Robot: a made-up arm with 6 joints.
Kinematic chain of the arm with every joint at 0, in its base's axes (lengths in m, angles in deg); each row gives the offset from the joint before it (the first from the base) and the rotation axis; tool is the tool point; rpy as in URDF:
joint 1: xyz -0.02 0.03 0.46 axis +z
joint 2: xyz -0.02 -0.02 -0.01 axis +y
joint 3: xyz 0.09 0 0.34 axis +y
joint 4: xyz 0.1 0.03 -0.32 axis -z
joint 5: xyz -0.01 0 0.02 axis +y
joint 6: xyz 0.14 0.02 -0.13 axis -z
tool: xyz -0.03 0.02 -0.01 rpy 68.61 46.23 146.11
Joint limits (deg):
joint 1: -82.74..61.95
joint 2: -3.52..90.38
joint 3: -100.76..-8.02
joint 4: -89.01..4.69
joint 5: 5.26..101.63
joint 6: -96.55..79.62
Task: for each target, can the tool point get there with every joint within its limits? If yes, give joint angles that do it. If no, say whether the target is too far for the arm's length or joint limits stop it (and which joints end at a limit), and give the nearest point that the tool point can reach.
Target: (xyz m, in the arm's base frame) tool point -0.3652 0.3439 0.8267
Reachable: no: joint limits stop it (at a limit: joint 1, joint 2, joint 3, joint 5, joint 6) | nearest point 0.0701 0.5150 0.9777 | short by 0.491 m
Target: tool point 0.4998 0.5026 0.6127
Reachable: yes | joints 41.43 27.69 -92.70 -25.77 31.59 -82.53
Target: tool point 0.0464 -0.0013 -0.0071
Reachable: yes | joints -67.34 81.34 -41.22 -48.71 41.40 57.31
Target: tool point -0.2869 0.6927 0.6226
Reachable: no: joint limits stop it (at a limit: joint 1, joint 2, joint 5, joint 6) | nearest point 0.0709 0.5220 0.6152 | short by 0.396 m
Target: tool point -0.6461 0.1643 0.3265
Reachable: no: joint limits stop it (at a limit: joint 2, joint 3, joint 4, joint 5, joint 6) | nearest point -0.2076 0.0702 0.2581 | short by 0.454 m
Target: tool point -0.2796 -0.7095 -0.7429
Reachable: no: too far | nearest point -0.0404 -0.4290 -0.1187 | short by 0.725 m
